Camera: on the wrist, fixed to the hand. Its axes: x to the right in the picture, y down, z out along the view.
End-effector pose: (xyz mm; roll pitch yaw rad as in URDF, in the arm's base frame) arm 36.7 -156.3 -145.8 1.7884 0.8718 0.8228
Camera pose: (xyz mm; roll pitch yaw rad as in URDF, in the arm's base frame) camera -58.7 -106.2 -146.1 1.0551 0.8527 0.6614
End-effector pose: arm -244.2 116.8 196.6 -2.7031 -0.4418 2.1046
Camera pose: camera -211.5 64.5 285.0 2.9651 -0.3356 2.1161
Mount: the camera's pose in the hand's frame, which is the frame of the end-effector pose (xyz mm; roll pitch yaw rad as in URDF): -17.9 -43.7 -96.9 -0.6124 -0.1007 0.0353
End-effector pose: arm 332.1 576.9 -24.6 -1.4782 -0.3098 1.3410
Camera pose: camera 423.7 527.1 2.9 -2.1203 -0.2824 1.4488
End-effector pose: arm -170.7 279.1 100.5 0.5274 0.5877 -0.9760
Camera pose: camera -202.8 346.2 22.4 -0.0949 0.4828 -0.9989
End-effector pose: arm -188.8 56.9 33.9 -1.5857 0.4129 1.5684
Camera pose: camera -92.6 58.4 82.4 -2.1499 0.4473 1.6795
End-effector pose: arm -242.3 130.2 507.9 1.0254 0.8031 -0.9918
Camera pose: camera -233.2 226.3 459.9 0.3526 0.7186 -1.0819
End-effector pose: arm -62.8 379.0 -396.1 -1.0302 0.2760 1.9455
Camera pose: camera 43.0 398.5 -403.2 -1.6126 0.2528 2.0534
